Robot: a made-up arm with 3 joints. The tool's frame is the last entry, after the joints.
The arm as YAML. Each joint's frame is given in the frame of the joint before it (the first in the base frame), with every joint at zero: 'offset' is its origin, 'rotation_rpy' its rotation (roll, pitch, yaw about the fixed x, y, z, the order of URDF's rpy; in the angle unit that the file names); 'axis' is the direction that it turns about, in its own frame. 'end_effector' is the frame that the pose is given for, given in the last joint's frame.
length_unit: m
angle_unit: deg
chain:
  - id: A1
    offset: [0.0, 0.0, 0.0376]
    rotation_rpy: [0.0, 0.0, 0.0]
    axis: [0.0, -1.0, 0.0]
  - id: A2
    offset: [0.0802, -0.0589, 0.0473]
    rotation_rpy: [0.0, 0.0, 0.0]
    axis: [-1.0, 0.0, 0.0]
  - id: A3
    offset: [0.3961, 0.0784, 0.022]
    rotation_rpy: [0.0, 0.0, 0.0]
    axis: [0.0, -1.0, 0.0]
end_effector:
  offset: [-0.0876, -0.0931, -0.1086]
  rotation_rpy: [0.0, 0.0, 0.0]
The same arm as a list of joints. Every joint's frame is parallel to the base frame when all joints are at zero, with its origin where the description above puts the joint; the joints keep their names.
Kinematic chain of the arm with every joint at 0, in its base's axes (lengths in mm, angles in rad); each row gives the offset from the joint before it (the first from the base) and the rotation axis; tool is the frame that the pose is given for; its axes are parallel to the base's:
A1: xyz 0 0 37.6 axis -y
A2: xyz 80.2 -58.9 47.3 axis -x
A3: xyz 396.1 78.4 22 axis -y
tool: xyz -87.6 -93.1 -108.6

